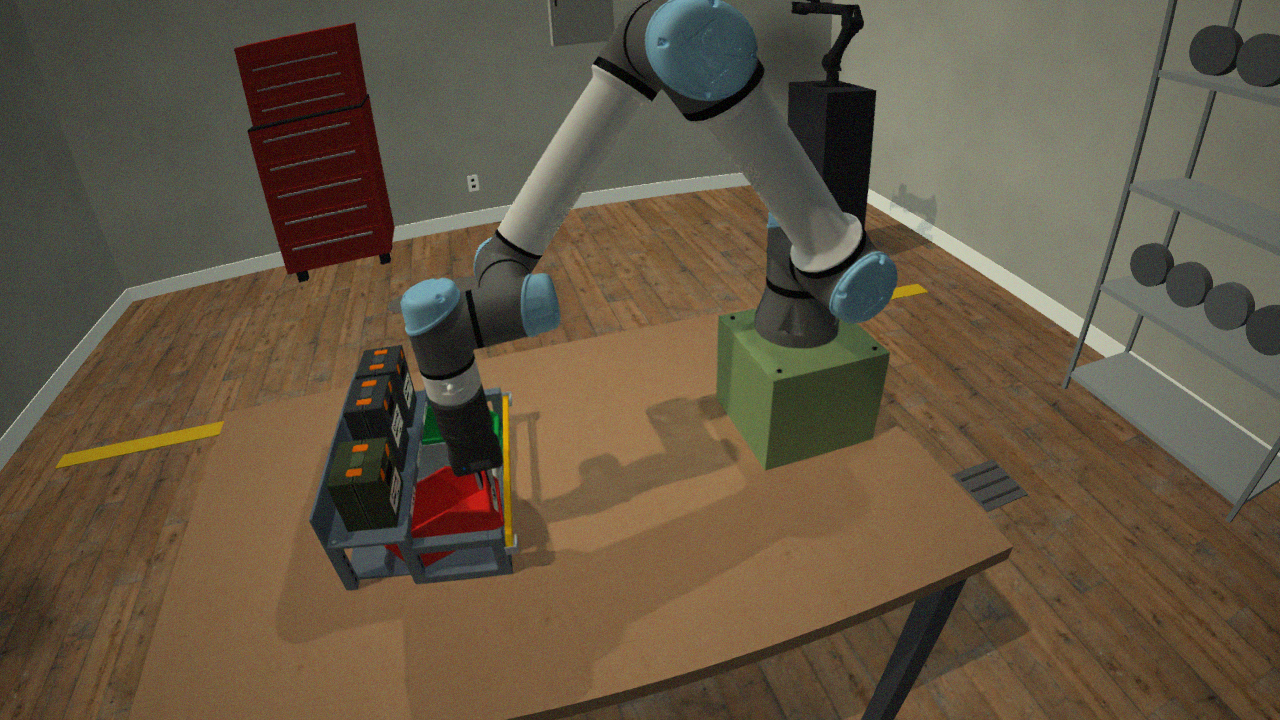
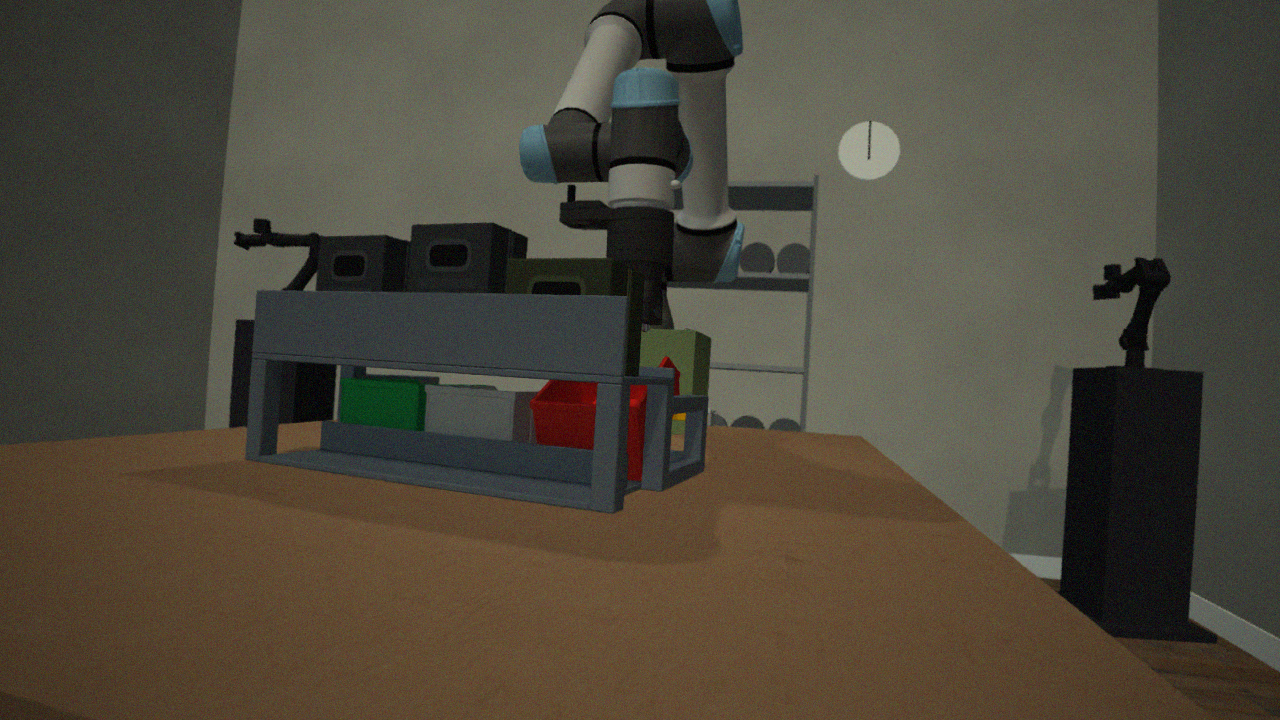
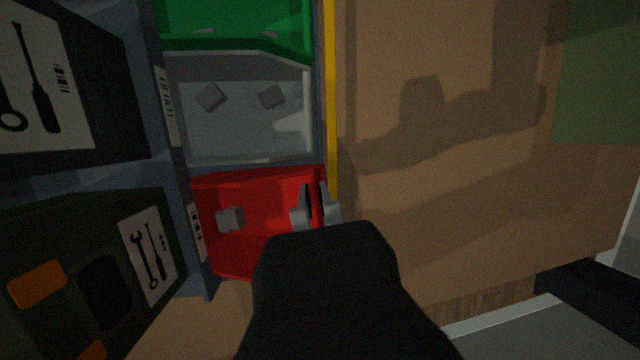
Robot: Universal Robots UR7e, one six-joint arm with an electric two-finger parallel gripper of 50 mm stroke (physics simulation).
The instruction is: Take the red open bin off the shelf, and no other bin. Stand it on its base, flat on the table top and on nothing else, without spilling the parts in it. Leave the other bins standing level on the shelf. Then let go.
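Where they show: gripper, fingertip midpoint: (image 1: pixel 486 483) (image 3: pixel 313 192); arm's base, origin of the base link: (image 1: pixel 796 326).
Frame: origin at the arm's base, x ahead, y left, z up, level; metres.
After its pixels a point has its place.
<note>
The red open bin (image 1: pixel 452 512) {x 0.649, y 0.117, z -0.067 m} (image 2: pixel 563 419) {x 0.747, y 0.031, z -0.129 m} (image 3: pixel 235 255) {x 0.700, y 0.106, z -0.115 m} is at the near end of the shelf (image 1: pixel 460 540) {x 0.650, y 0.140, z -0.103 m} (image 2: pixel 438 329) {x 0.815, y -0.064, z -0.057 m}. It is tilted, its front wall raised and its rear end low under the upper deck. My gripper (image 1: pixel 489 490) {x 0.586, y 0.050, z -0.093 m} (image 2: pixel 664 327) (image 3: pixel 313 192) {x 0.586, y 0.050, z -0.093 m} is shut on the bin's front wall. A grey part (image 3: pixel 230 220) {x 0.709, y 0.074, z -0.153 m} lies inside; the arm and fingers hide some of the interior. The grey bin (image 2: pixel 474 411) {x 0.727, y -0.061, z -0.129 m} (image 3: pixel 240 142) {x 0.664, y -0.022, z -0.179 m} with two parts and the green bin (image 1: pixel 432 428) {x 0.649, y -0.214, z -0.157 m} (image 2: pixel 383 402) {x 0.698, y -0.170, z -0.129 m} (image 3: pixel 235 21) {x 0.618, y -0.160, z -0.179 m} stand beside it, looking level.
An olive case (image 1: pixel 365 488) {x 0.758, y 0.091, z -0.003 m} and two dark cases (image 1: pixel 371 407) {x 0.726, y -0.032, z 0.043 m} (image 1: pixel 383 360) {x 0.698, y -0.176, z 0.035 m} stand on the upper deck behind the red bin. A yellow strip (image 1: pixel 507 461) {x 0.539, y -0.022, z -0.123 m} (image 3: pixel 330 100) {x 0.540, y -0.035, z -0.123 m} runs along the shelf front. The green base block (image 1: pixel 819 407) {x 0.038, y 0.135, z -0.076 m} (image 2: pixel 684 353) {x 0.129, y 0.106, z -0.042 m} stands under the arm on the table (image 1: pixel 626 573) {x 0.432, y 0.226, z -0.189 m}.
</note>
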